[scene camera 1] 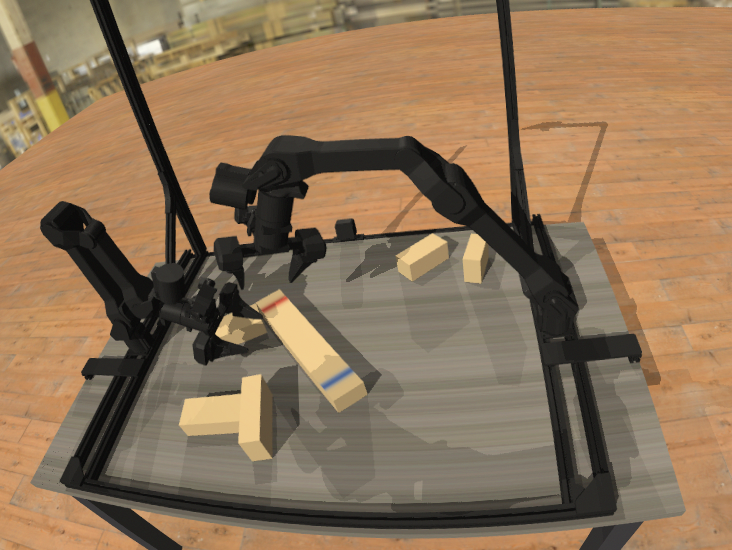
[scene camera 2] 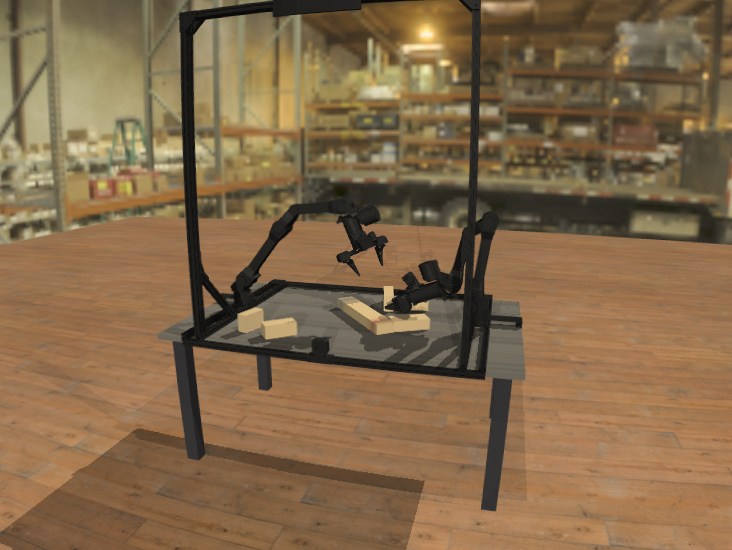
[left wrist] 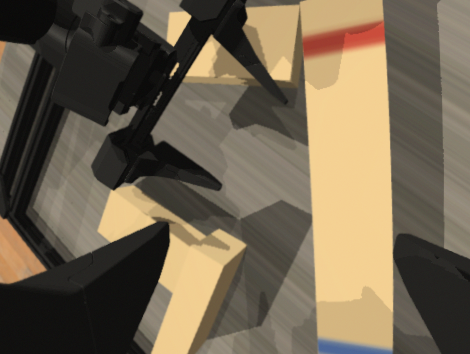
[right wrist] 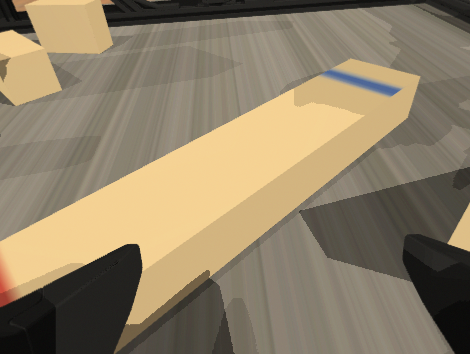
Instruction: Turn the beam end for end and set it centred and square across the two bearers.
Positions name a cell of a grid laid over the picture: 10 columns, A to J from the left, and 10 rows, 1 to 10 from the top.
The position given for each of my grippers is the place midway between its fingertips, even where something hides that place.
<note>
My left gripper (scene camera 1: D6) is open, holding nothing. Also in view: a beam (scene camera 1: E8). My right gripper (scene camera 1: D7) is open and holds nothing.
The beam shows as well in scene camera 2 (scene camera 2: F6), in the left wrist view (left wrist: H2) and in the right wrist view (right wrist: E6). My left gripper also shows in scene camera 2 (scene camera 2: F5) and in the left wrist view (left wrist: F7). My right gripper also shows in scene camera 2 (scene camera 2: F6), in the left wrist view (left wrist: F5) and in the right wrist view (right wrist: F8).
</note>
